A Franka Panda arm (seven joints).
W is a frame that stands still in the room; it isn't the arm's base.
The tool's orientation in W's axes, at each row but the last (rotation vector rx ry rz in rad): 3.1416 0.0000 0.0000; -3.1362 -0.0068 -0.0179; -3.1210 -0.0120 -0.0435; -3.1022 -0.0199 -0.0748; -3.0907 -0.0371 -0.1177; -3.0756 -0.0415 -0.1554; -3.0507 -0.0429 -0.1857; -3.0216 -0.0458 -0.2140; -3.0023 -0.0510 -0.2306; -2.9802 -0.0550 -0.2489; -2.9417 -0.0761 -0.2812
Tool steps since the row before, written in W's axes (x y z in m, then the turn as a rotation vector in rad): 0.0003 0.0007 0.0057 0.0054 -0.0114 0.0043; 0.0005 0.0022 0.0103 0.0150 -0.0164 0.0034; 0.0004 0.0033 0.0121 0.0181 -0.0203 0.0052; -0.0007 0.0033 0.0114 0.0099 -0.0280 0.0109; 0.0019 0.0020 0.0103 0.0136 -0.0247 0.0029; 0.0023 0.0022 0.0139 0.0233 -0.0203 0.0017; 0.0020 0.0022 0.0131 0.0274 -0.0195 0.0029; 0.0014 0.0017 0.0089 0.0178 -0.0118 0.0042; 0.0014 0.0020 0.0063 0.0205 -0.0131 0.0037; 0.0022 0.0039 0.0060 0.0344 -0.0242 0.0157; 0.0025 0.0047 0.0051 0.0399 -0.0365 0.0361
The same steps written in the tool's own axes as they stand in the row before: 0.0003 -0.0007 -0.0057 0.0054 0.0114 -0.0043; 0.0006 -0.0023 -0.0103 0.0150 0.0164 -0.0033; 0.0008 -0.0035 -0.0120 0.0181 0.0203 -0.0051; -0.0001 -0.0037 -0.0113 0.0101 0.0277 -0.0115; 0.0027 -0.0024 -0.0100 0.0132 0.0249 -0.0031; 0.0038 -0.0030 -0.0134 0.0229 0.0209 -0.0006; 0.0036 -0.0032 -0.0125 0.0271 0.0201 -0.0013; 0.0027 -0.0026 -0.0084 0.0180 0.0119 -0.0030; 0.0024 -0.0027 -0.0057 0.0205 0.0134 -0.0023; 0.0033 -0.0046 -0.0049 0.0360 0.0233 -0.0134; 0.0036 -0.0054 -0.0036 0.0449 0.0321 -0.0344
